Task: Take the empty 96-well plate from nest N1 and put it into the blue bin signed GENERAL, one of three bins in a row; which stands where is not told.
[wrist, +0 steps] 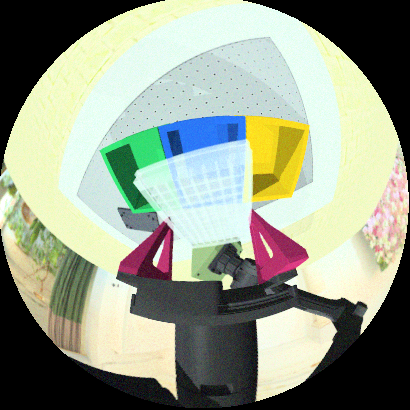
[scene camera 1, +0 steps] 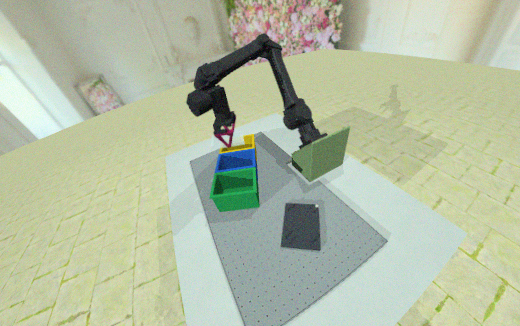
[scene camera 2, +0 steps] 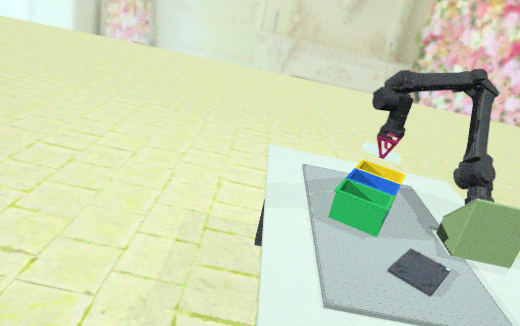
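Pixels of known places: gripper, fingertip midpoint: (wrist: 209, 215) (scene camera 1: 230, 140) (scene camera 2: 383, 155); arm's base, origin of the base link: (wrist: 221, 257) (scene camera 1: 313, 143) (scene camera 2: 479, 214).
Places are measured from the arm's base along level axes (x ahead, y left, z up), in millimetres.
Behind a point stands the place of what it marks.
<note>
My gripper (scene camera 1: 228, 145) @[y -121, x 317, z 87 mm] (scene camera 2: 383, 156) @[y -121, x 317, z 87 mm] (wrist: 209, 215) @[y -121, x 317, z 87 mm] is shut on the clear 96-well plate (scene camera 2: 369, 148) @[y -109, x 375, z 103 mm] (wrist: 210, 180) @[y -148, x 367, z 104 mm], one magenta finger at each side. It holds the plate above the bin row, near the yellow end in the scene views. In the wrist view the plate overlaps the blue bin (scene camera 1: 236, 162) @[y -178, x 311, z -71 mm] (scene camera 2: 375, 183) @[y -171, x 296, z -38 mm] (wrist: 200, 132) @[y -137, x 364, z -107 mm] and part of the green bin (scene camera 1: 237, 200) @[y 52, x 390, z -53 mm] (scene camera 2: 357, 215) @[y 51, x 393, z -69 mm] (wrist: 150, 142) @[y -29, x 413, z -107 mm]. Blue stands between green and the yellow bin (scene camera 1: 249, 140) @[y -268, x 195, z -41 mm] (scene camera 2: 385, 172) @[y -285, x 233, z -29 mm] (wrist: 296, 165) @[y -289, x 243, z -16 mm]. No sign is readable. The dark nest (scene camera 1: 301, 227) @[y 240, x 245, z -101 mm] (scene camera 2: 419, 273) @[y 252, x 248, z -101 mm] (wrist: 136, 220) @[y 231, x 246, z -101 mm] holds no plate.
The bins and nest stand on a grey perforated board (scene camera 1: 265, 270) @[y 292, x 412, z -113 mm] (scene camera 2: 350, 270) @[y 284, x 440, z -113 mm] (wrist: 240, 75) @[y -281, x 442, z -112 mm]. An olive-green angular block (scene camera 1: 327, 155) @[y 82, x -5, z -19 mm] (scene camera 2: 485, 232) @[y 81, x 12, z -22 mm] (wrist: 202, 260) @[y 34, x 80, z 28 mm] stands by the arm's base. The bins stand side by side in a tight row.
</note>
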